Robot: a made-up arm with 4 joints.
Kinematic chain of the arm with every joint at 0, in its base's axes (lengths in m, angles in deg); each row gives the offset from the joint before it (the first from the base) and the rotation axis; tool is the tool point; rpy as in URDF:
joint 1: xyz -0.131 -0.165 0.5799 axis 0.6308 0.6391 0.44
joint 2: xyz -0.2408 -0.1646 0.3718 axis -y
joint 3: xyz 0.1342 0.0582 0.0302 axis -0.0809 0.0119 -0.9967
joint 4: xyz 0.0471 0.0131 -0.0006 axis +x
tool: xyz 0.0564 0.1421 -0.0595 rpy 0 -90 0
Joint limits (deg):
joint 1: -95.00..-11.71
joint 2: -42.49..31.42
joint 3: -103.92..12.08
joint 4: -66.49..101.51
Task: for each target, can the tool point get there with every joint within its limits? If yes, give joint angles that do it. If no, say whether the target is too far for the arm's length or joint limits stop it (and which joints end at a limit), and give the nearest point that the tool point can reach.
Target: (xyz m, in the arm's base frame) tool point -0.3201 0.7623 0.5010
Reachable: no: too far | nearest point -0.3832 0.4192 0.5286 | short by 0.350 m
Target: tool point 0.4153 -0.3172 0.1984
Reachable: no: joint limits stop it (at a limit: joint 1, joint 2) | nearest point -0.2023 0.0022 0.4730 | short by 0.748 m
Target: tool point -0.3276 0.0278 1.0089
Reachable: yes | joints -22.74 -8.20 -44.38 65.92
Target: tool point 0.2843 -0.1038 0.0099
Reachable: no: joint limits stop it (at a limit: joint 1, joint 2) | nearest point -0.2159 0.0446 0.4235 | short by 0.666 m
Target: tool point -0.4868 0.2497 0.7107
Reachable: yes | joints -67.08 -9.44 -93.06 71.07
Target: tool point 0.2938 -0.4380 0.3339
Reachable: no: joint limits stop it (at a limit: joint 1, joint 2) | nearest point -0.2155 -0.0329 0.4981 | short by 0.671 m
